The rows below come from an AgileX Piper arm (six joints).
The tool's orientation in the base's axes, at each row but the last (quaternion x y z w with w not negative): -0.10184, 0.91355, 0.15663, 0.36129; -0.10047, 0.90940, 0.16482, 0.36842; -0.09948, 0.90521, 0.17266, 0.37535; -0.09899, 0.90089, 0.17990, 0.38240; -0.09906, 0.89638, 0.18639, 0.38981; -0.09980, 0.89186, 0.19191, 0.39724; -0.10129, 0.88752, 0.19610, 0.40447; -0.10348, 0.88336, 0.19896, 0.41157; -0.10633, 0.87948, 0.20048, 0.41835; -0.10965, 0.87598, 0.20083, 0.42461; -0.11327, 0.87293, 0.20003, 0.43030
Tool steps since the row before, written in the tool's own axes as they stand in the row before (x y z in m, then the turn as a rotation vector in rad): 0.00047, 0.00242, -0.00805, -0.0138, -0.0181, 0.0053; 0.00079, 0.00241, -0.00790, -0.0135, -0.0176, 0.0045; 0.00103, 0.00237, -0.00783, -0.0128, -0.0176, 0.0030; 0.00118, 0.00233, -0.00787, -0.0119, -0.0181, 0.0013; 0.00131, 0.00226, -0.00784, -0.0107, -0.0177, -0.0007; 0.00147, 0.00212, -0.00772, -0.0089, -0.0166, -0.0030; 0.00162, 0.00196, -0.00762, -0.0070, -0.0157, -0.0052; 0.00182, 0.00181, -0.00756, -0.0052, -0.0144, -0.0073; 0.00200, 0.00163, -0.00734, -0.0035, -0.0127, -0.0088; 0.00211, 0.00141, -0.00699, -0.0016, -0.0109, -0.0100; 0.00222, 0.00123, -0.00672, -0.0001, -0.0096, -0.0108
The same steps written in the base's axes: -0.00612, -0.00068, 0.00574, 0.0187, -0.0139, 0.0020; -0.00632, -0.00077, 0.00531, 0.0178, -0.0138, 0.0025; -0.00651, -0.00090, 0.00499, 0.0163, -0.0144, 0.0030; -0.00669, -0.00106, 0.00478, 0.0148, -0.0156, 0.0033; -0.00681, -0.00121, 0.00453, 0.0125, -0.0161, 0.0038; -0.00685, -0.00137, 0.00417, 0.0094, -0.0161, 0.0041; -0.00689, -0.00154, 0.00383, 0.0064, -0.0163, 0.0042; -0.00698, -0.00171, 0.00348, 0.0033, -0.0160, 0.0044; -0.00692, -0.00182, 0.00305, 0.0006, -0.0152, 0.0044; -0.00670, -0.00189, 0.00261, -0.0021, -0.0142, 0.0040; -0.00654, -0.00196, 0.00224, -0.0040, -0.0134, 0.0036
